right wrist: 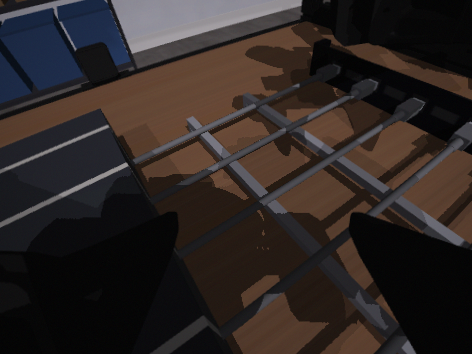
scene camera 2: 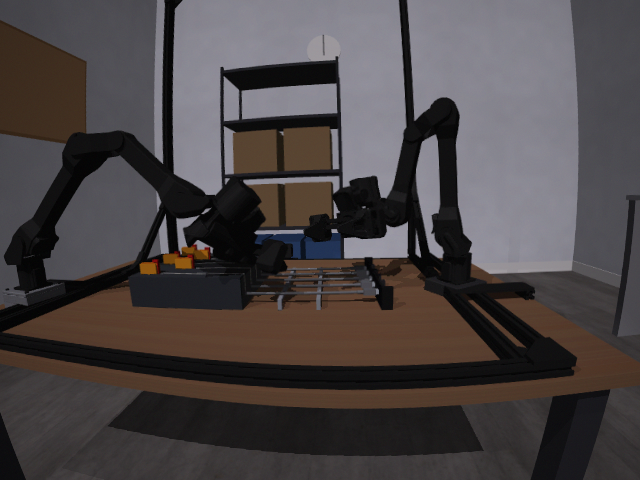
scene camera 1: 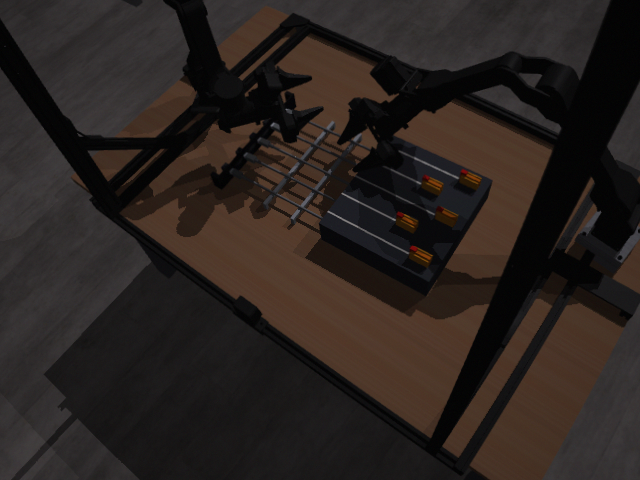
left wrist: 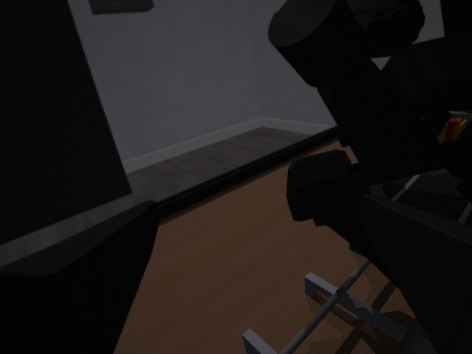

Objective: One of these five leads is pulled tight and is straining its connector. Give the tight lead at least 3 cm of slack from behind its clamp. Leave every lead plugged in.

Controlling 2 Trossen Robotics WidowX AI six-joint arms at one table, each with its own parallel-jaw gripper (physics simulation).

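Frame: origin at the left arm's base, x back, y right, z up, level; metres.
Where they show: left gripper, fingertip midpoint: (scene camera 2: 320, 231) (scene camera 1: 317, 92) (left wrist: 259, 208); right gripper, fingertip midpoint: (right wrist: 263, 221) (scene camera 1: 345, 157); left arm's base, origin of the base link: (scene camera 2: 456, 279); right arm's base, origin of the base link: (scene camera 2: 33, 286) (scene camera 1: 612, 232) (left wrist: 455, 107).
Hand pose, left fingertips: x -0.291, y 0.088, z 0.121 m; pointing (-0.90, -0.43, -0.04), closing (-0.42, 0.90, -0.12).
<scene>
Things, the pixels of their top centre, and the offset from my left fingertips. "spot": a spot on its surface instead.
- black bar, surface spot: (scene camera 2: 386, 298) spot: dx +0.090, dy -0.097, dz -0.125 m
- dark block, middle of its top: (scene camera 1: 407, 201) (scene camera 2: 205, 263) dx -0.212, dy +0.210, dz -0.082 m
- corner, surface spot: (scene camera 1: 420, 256) spot: dx -0.247, dy +0.346, dz -0.062 m
Several thin leads (scene camera 1: 361, 199) (left wrist: 320, 316) (right wrist: 310, 171) run from grey connectors (right wrist: 410, 108) on a black bar (scene camera 2: 386, 298) across two grey rails to a dark block (scene camera 1: 372, 255) (scene camera 2: 188, 291) (right wrist: 65, 165). Orange clamps with red tips, one at the block's near corner (scene camera 1: 420, 256), sit on the leads. Which lead is tight I cannot tell. My right gripper (scene camera 1: 348, 156) (right wrist: 263, 221) is open above the leads by the block's connector-side edge; the fourth lead from the far side passes between its fingertips in the right wrist view. My left gripper (scene camera 1: 315, 93) (left wrist: 259, 208) is open, above the far end of the rails.
The two grey rails (scene camera 1: 297, 165) (right wrist: 240, 173) cross under the leads between bar and block. My two grippers are close together in scene camera 1. A black frame (scene camera 2: 310, 373) borders the table. A shelf unit (scene camera 2: 338, 103) with boxes stands behind.
</scene>
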